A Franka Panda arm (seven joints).
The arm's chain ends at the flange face. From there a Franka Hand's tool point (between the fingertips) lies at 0.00 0.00 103.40 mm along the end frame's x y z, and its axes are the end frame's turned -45 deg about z.
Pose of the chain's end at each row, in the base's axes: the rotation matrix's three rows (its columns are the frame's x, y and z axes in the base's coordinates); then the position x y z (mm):
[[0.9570 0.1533 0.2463], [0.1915 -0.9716 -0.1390], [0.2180 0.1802 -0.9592]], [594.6 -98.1 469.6]
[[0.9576 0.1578 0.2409], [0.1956 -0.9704 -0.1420], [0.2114 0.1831 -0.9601]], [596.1 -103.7 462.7]
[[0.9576 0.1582 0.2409], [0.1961 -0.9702 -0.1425], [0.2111 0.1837 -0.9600]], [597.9 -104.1 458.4]
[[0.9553 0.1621 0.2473], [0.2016 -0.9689 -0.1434], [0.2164 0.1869 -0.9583]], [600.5 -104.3 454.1]
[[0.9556 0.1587 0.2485], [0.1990 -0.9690 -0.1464], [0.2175 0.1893 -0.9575]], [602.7 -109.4 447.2]
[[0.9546 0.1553 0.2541], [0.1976 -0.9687 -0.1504], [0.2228 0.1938 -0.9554]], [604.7 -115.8 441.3]
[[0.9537 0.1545 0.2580], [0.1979 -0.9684 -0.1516], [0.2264 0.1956 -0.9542]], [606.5 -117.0 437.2]
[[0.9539 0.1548 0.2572], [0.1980 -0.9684 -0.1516], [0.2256 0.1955 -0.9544]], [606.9 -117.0 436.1]
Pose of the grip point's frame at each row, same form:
[[0.5683 0.7851 0.2463], [0.8224 -0.5516 -0.1390], [0.0267 0.2816 -0.9592]], [620.1 -112.5 370.4]
[[0.5655 0.7887 0.2409], [0.8245 -0.5479 -0.1420], [0.0200 0.2790 -0.9601]], [621.0 -118.4 363.4]
[[0.5653 0.7890 0.2409], [0.8247 -0.5474 -0.1425], [0.0194 0.2792 -0.9600]], [622.8 -118.8 359.1]
[[0.5609 0.7901 0.2473], [0.8277 -0.5426 -0.1434], [0.0209 0.2852 -0.9583]], [626.1 -119.1 355.0]
[[0.5635 0.7879 0.2485], [0.8259 -0.5445 -0.1464], [0.0199 0.2877 -0.9575]], [628.4 -124.5 348.2]
[[0.5652 0.7848 0.2541], [0.8247 -0.5453 -0.1504], [0.0205 0.2946 -0.9554]], [631.0 -131.4 342.5]
[[0.5651 0.7836 0.2580], [0.8247 -0.5448 -0.1516], [0.0218 0.2984 -0.9542]], [633.2 -132.7 338.5]
[[0.5650 0.7840 0.2572], [0.8248 -0.5448 -0.1516], [0.0213 0.2978 -0.9544]], [633.5 -132.7 337.4]

